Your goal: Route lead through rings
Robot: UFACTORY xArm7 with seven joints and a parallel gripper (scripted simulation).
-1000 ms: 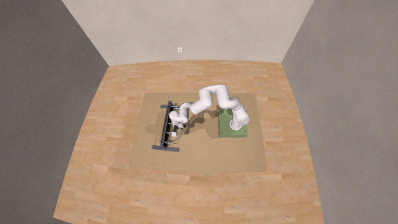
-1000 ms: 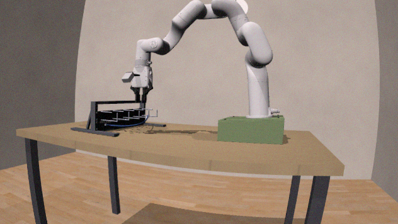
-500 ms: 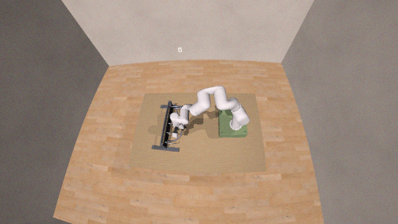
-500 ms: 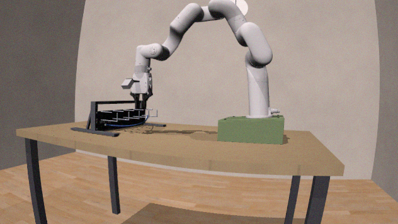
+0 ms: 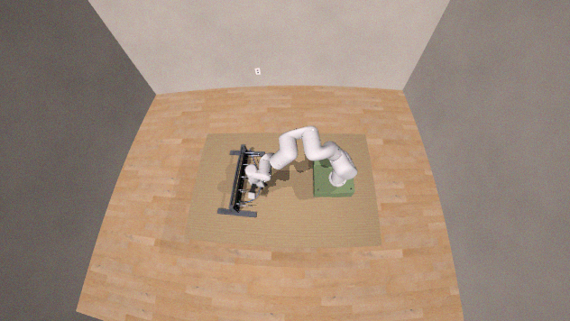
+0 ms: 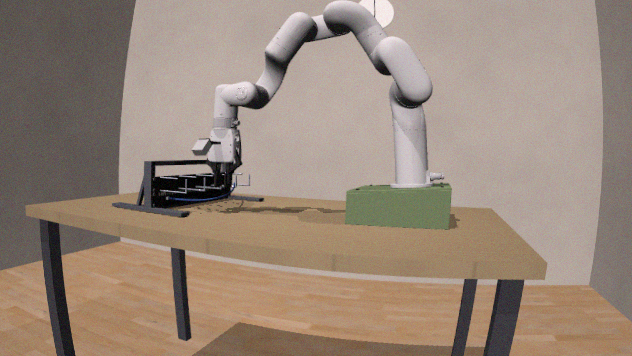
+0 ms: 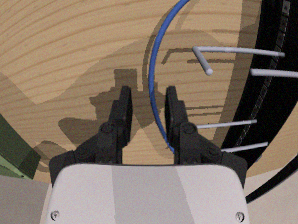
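Now: hand 150 mm short of the black rack, 80 mm to the left of it and 20 mm above it.
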